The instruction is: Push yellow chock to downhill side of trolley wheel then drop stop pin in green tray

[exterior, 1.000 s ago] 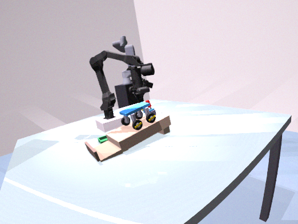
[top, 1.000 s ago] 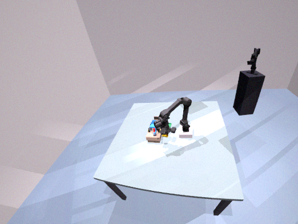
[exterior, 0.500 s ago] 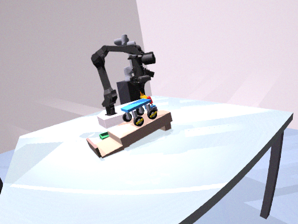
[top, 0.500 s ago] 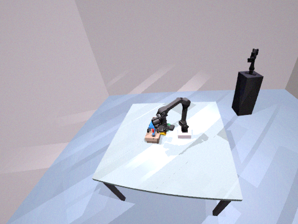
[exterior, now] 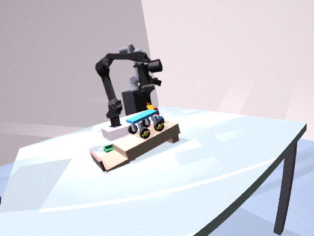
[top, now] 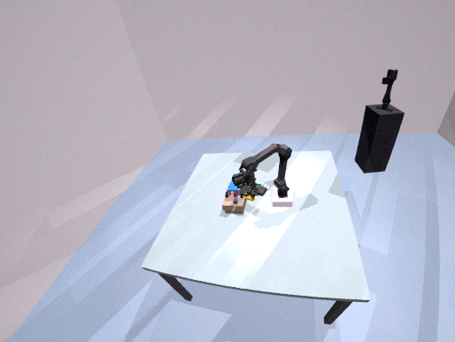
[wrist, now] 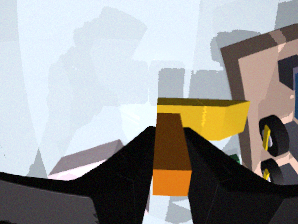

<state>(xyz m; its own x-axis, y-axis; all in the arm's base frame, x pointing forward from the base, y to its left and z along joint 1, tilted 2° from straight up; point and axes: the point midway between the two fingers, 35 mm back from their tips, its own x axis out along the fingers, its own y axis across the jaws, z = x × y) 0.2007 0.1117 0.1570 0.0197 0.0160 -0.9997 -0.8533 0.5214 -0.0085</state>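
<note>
The yellow chock lies 20 mm ahead of my gripper tip, 10 mm to the right of it and 10 mm below it. The rest, counted from my gripper tip: blue-topped trolley: 130 mm ahead, 150 mm to the right, 60 mm below; then red-headed stop pin: 130 mm ahead, 50 mm to the right, 50 mm below; then wooden ramp: 130 mm ahead, 150 mm to the right, 130 mm below.
</note>
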